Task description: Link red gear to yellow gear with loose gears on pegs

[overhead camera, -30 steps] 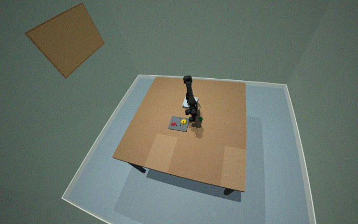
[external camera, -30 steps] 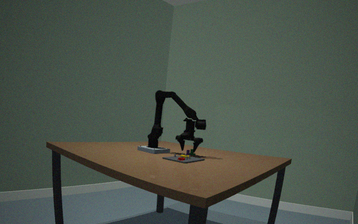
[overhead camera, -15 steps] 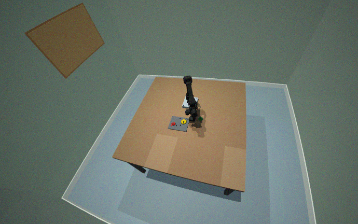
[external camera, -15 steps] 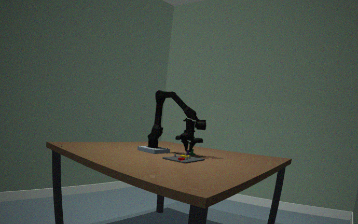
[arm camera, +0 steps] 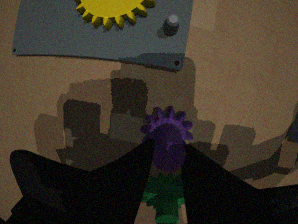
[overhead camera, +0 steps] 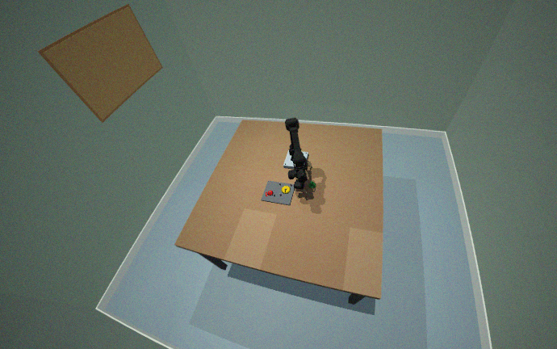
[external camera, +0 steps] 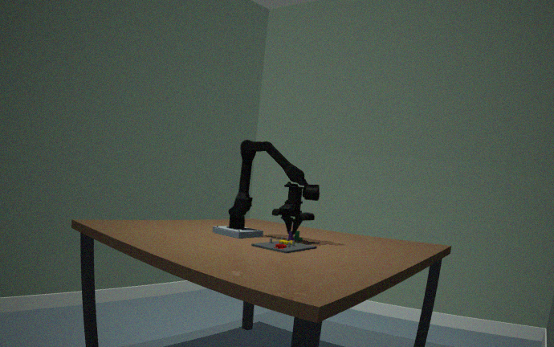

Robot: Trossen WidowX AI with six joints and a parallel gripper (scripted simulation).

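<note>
The red gear lies 21 cm to the right of my gripper tip, 10 cm ahead of it and 2 cm below it. The rest, counted from my gripper tip: green gear 7 cm to the left, 2 cm below, 2 cm behind; yellow gear 10 cm to the right, 6 cm ahead, 2 cm below; purple gear 1 cm below.
</note>
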